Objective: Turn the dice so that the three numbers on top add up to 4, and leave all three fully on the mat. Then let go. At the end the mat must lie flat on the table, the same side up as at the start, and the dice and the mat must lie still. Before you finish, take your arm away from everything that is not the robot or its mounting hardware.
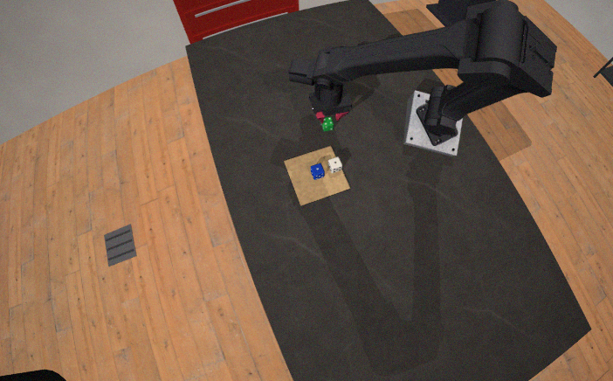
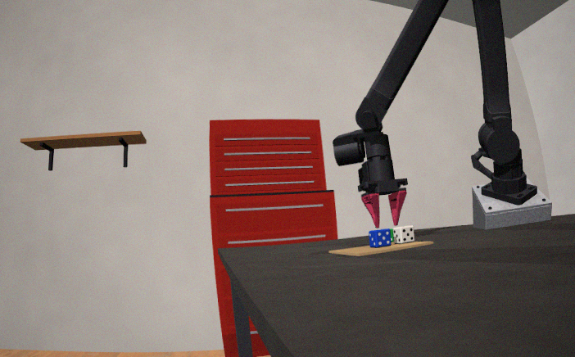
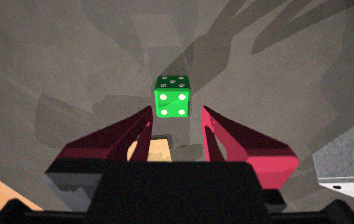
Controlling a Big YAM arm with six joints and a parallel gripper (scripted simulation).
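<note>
Now: hand 3 cm above the green die. Round my hand: blue die (13 cm to the left, 9 cm ahead, 3 cm below); white die (13 cm to the left, 4 cm ahead, 3 cm below); tan mat (13 cm to the left, 9 cm ahead, 4 cm below).
</note>
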